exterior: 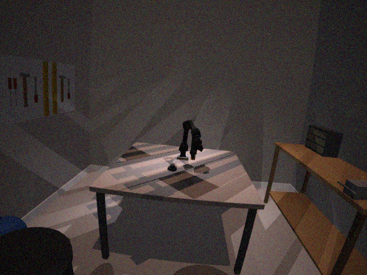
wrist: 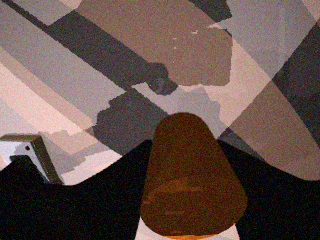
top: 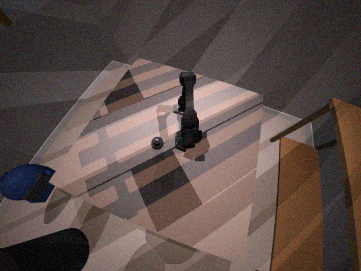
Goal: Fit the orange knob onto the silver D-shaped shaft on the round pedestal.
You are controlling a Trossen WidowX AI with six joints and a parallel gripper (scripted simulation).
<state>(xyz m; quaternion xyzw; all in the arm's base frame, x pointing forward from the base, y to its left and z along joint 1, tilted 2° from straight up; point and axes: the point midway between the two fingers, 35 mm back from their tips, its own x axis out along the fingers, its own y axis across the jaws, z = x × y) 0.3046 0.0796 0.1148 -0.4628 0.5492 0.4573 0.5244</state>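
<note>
The round dark pedestal is 2 cm ahead of my gripper tip, 19 cm to the right of it and 8 cm below it. Also, from my gripper tip: orange knob (3 cm above).
</note>
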